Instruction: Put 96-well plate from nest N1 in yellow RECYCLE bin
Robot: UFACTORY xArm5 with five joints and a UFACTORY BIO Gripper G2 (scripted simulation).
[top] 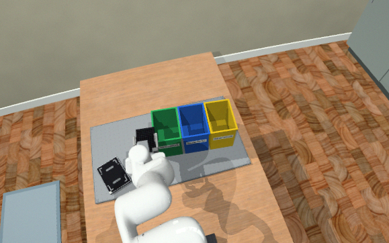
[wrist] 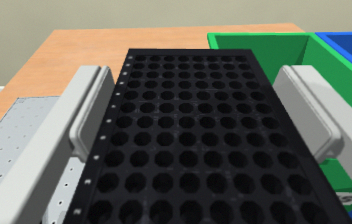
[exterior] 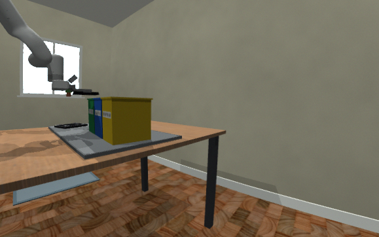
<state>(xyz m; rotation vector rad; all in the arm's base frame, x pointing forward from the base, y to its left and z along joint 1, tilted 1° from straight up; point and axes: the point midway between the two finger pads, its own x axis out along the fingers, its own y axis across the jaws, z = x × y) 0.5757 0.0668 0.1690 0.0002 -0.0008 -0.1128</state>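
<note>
Right now the yellow recycle bin is 37 cm to the right of my hand, 13 cm below it and 5 cm ahead of it. From my hand the other things lie so: blue bin (24 cm to the right, 13 cm below, 7 cm ahead); black 96-well plate (1 cm below); green bin (13 cm below, 10 cm to the right, 8 cm ahead).
</note>
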